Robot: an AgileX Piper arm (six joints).
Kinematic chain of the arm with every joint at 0, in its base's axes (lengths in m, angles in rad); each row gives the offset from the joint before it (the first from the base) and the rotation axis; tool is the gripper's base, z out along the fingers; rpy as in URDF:
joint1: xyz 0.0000 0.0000 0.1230 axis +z
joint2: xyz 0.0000 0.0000 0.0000 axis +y
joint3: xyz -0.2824 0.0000 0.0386 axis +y
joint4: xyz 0.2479 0.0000 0.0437 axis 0.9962 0 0.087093
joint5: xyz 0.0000 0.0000 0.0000 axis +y
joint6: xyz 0.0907 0.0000 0.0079 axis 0.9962 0 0.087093
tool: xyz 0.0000 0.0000 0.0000 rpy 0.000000 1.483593 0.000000
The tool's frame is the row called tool.
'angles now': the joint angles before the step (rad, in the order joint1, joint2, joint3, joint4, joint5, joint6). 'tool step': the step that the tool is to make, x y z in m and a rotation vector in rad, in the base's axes. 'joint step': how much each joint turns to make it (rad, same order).
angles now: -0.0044, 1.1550, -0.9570, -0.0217, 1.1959, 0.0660
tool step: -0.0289, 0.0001, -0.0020, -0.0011, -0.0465, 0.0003
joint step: 0.0003, -0.1230, 0.0891, -0.0010, -0.0126, 0.0004
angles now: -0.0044, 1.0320, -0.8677, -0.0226, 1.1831, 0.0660
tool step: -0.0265, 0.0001, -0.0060, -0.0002, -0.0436, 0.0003
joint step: -0.0002, -0.1179, 0.0874, 0.0001, -0.0131, -0.0002
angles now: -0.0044, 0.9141, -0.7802, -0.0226, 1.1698, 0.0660
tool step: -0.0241, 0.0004, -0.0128, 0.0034, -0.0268, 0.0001
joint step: -0.0001, -0.1097, 0.0964, 0.0035, -0.0135, -0.0001
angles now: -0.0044, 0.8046, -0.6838, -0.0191, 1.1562, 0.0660
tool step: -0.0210, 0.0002, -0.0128, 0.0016, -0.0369, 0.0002
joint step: -0.0008, -0.1076, 0.0866, 0.0021, -0.0159, -0.0008
